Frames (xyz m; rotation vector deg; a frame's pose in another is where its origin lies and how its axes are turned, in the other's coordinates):
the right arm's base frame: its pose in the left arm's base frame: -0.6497 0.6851 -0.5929 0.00 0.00 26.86
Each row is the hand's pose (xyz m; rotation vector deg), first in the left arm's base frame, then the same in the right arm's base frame.
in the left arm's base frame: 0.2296 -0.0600 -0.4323 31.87 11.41 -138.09
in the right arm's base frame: 0.4478 -1.0620 0.1606 37.88 4.16 -163.94
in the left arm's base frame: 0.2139 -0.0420 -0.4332 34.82 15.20 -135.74
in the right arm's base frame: 0.4419 -1.0388 0.1597 42.01 7.52 -161.33
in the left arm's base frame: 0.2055 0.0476 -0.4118 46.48 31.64 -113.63
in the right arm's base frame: 0.4749 -0.9551 0.1811 57.83 21.99 -137.85
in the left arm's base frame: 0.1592 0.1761 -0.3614 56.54 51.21 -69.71
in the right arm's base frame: 0.4917 -0.8196 0.2315 70.96 38.91 -92.07
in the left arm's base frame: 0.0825 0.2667 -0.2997 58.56 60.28 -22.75
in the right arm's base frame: 0.4642 -0.7041 0.2932 72.68 46.12 -44.47
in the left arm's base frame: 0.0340 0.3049 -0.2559 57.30 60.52 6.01
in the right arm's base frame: 0.4382 -0.6481 0.3370 70.03 45.72 -15.93
